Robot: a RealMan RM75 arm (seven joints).
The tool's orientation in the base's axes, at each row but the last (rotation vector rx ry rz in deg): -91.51 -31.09 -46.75; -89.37 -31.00 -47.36; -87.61 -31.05 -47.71; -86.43 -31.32 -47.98; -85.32 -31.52 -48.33; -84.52 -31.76 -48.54; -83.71 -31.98 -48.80
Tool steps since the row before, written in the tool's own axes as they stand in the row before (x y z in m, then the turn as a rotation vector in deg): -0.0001 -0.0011 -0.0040 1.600 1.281 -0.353; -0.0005 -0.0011 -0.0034 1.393 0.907 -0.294; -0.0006 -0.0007 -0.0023 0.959 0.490 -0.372; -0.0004 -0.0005 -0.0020 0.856 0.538 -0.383; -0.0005 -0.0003 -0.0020 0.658 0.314 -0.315; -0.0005 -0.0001 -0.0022 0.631 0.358 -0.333; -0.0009 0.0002 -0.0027 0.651 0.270 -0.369
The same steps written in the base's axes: -0.0017 -0.0037 0.0008 1.902 -0.740 0.399; -0.0018 -0.0031 0.0004 1.504 -0.597 0.482; -0.0013 -0.0021 0.0000 0.901 -0.559 0.416; -0.0010 -0.0018 0.0000 0.872 -0.561 0.306; -0.0009 -0.0019 -0.0003 0.590 -0.441 0.297; -0.0008 -0.0021 -0.0004 0.604 -0.459 0.248; -0.0008 -0.0025 -0.0010 0.542 -0.489 0.315
